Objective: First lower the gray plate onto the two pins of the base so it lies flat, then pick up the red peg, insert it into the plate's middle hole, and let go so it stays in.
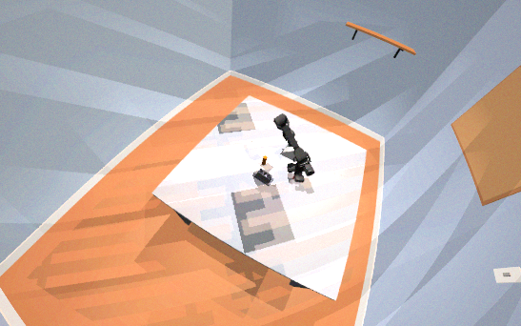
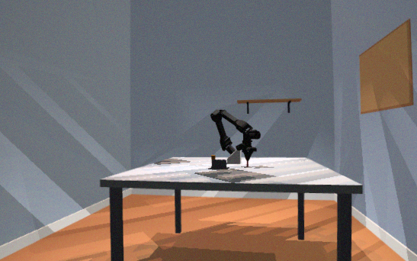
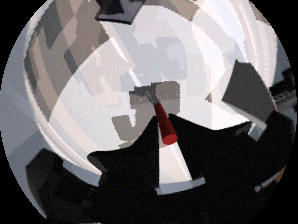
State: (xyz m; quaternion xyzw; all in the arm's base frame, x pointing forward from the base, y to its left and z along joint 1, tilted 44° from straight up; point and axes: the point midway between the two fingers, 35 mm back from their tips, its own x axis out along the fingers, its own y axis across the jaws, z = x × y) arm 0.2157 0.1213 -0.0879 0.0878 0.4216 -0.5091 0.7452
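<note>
My gripper tip is now 170 mm to the left of the gray plate and 140 mm short of it. Also, from my gripper tip: red peg right at my gripper tip; base 170 mm to the right, 140 mm ahead, 30 mm below; orange peg 240 mm to the right, 40 mm ahead.
</note>
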